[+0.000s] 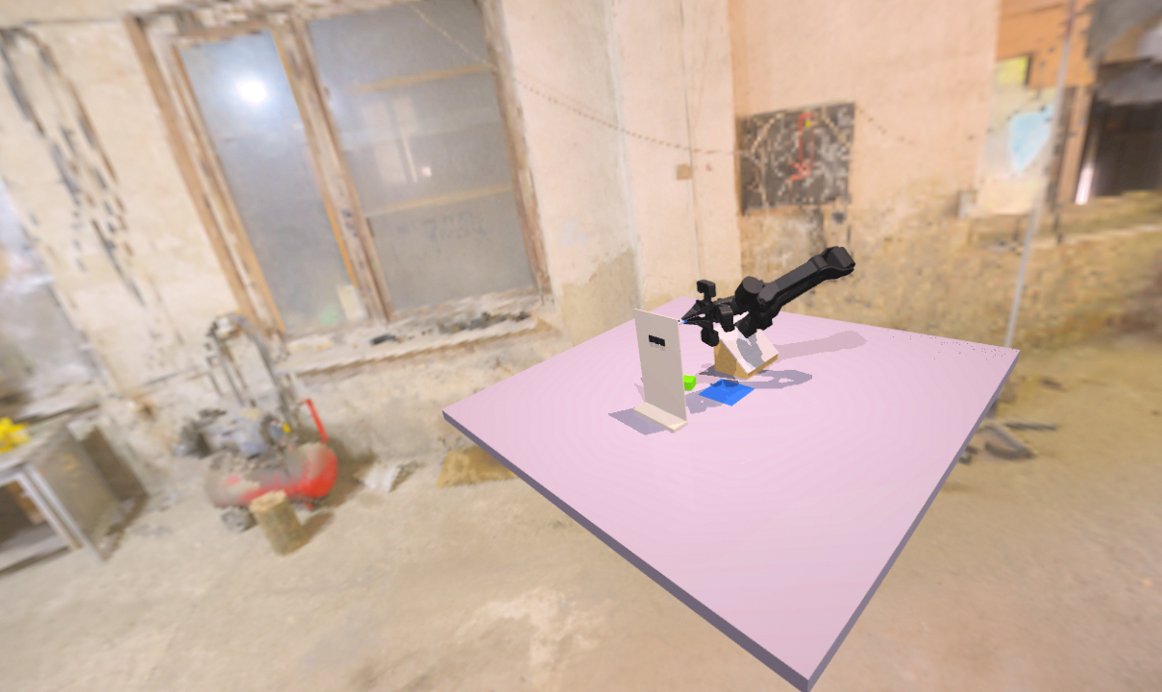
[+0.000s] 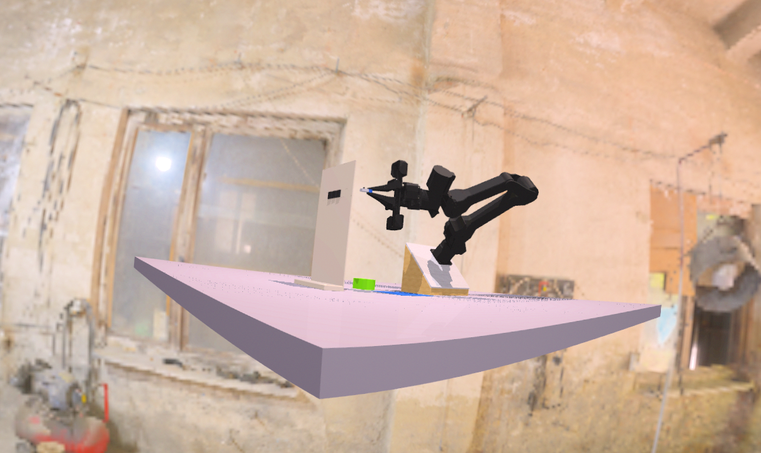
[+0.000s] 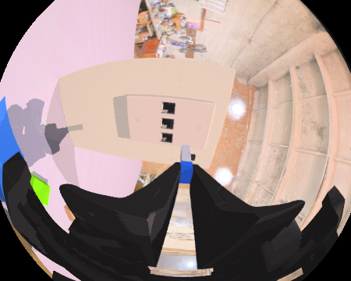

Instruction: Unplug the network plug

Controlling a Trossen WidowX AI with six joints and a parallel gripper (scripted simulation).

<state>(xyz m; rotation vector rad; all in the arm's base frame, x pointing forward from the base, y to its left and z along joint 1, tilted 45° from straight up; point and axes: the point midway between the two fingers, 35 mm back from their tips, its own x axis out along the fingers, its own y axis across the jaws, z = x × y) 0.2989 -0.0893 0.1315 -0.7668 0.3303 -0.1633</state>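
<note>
The beige upright panel lies 100 mm ahead of my gripper tip, 10 mm to the right of it and 120 mm below it. Round my gripper tip: grey plug (10 mm ahead).
</note>
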